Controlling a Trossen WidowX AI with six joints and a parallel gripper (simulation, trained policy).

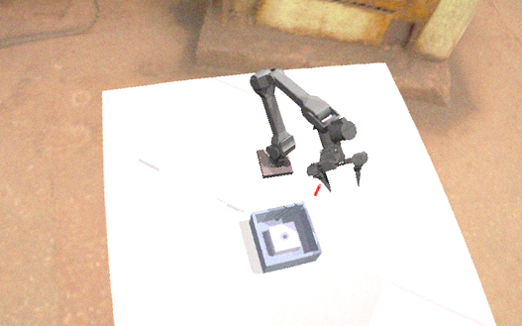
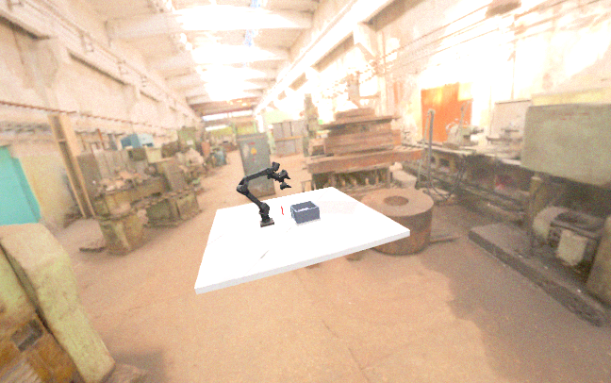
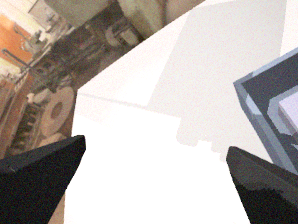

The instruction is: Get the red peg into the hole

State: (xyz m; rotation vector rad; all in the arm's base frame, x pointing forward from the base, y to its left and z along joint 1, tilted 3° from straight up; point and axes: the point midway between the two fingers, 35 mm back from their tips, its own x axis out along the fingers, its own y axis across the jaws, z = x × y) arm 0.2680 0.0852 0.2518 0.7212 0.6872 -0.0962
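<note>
Now: gripper tip 11 cm past the red peg and 22 cm above it. Also, from my gripper tip: blue-grey box 3 cm ahead, 18 cm to the right, 24 cm below.
</note>
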